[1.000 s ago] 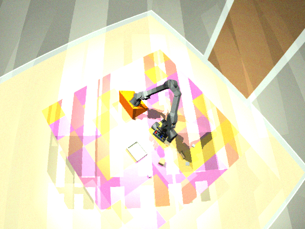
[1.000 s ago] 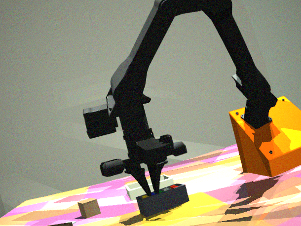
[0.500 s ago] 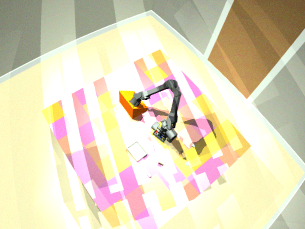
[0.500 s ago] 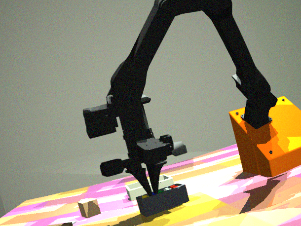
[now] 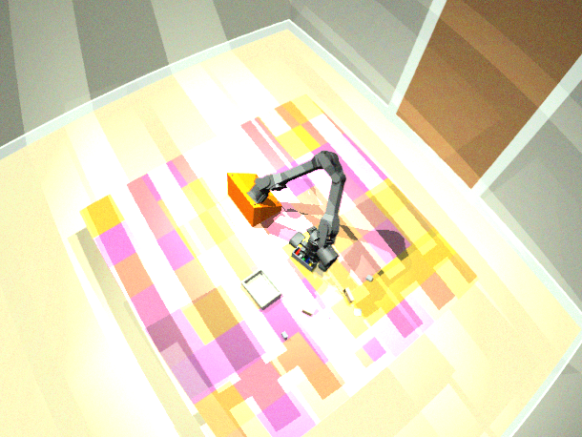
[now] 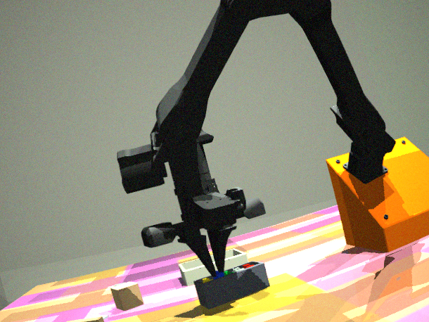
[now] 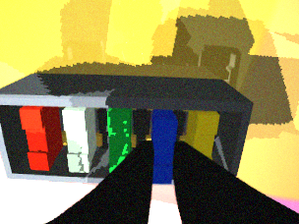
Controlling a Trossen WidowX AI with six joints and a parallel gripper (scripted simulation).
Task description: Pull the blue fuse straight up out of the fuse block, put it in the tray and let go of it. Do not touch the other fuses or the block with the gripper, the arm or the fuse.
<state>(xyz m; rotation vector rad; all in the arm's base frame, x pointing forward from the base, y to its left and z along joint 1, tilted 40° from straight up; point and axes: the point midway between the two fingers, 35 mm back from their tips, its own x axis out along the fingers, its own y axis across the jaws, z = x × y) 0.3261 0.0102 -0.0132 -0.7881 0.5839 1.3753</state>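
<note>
My gripper tip is 2 cm short of the yellow fuse and 2 cm above it. From my gripper tip the other things lie so: green fuse (2 cm behind, 2 cm below); then white fuse (4 cm behind, 2 cm below); then blue fuse (1 cm below).
</note>
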